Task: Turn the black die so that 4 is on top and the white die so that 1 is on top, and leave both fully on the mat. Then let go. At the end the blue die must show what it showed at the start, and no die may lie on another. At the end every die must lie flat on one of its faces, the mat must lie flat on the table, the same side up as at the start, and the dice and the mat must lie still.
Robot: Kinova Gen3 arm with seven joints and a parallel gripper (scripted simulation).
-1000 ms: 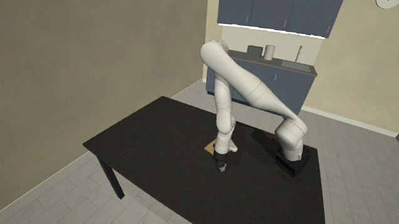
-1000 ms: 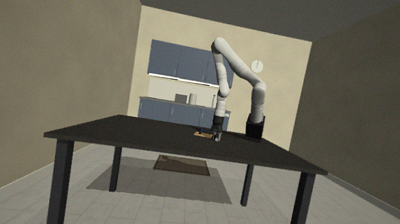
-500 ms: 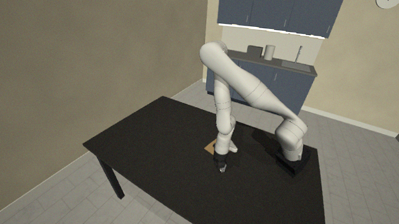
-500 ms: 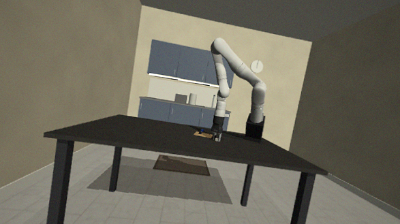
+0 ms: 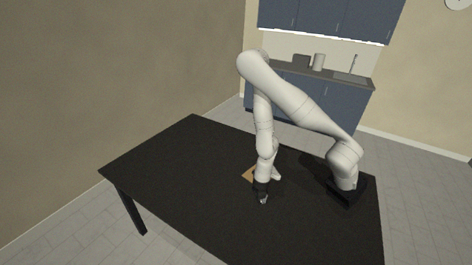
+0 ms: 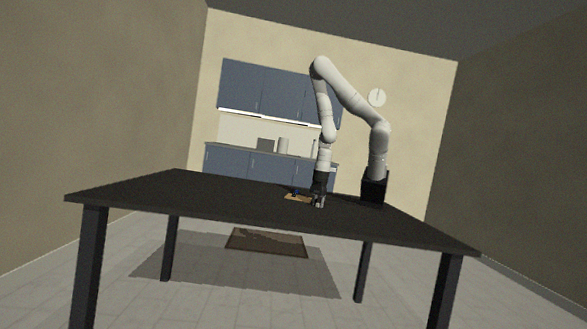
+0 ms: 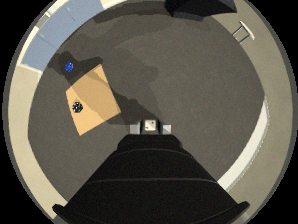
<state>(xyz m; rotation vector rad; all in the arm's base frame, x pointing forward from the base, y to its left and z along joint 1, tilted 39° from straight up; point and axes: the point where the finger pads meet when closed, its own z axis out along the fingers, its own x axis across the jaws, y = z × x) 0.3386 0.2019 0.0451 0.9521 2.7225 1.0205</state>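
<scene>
My gripper is now 1 cm above the white die. The rest, counted from my hand: tan mat 10 cm ahead, 13 cm to the right, 2 cm below; then black die 13 cm ahead, 13 cm to the right, 1 cm below; then blue die 12 cm ahead, 28 cm to the right, 1 cm below.
</scene>
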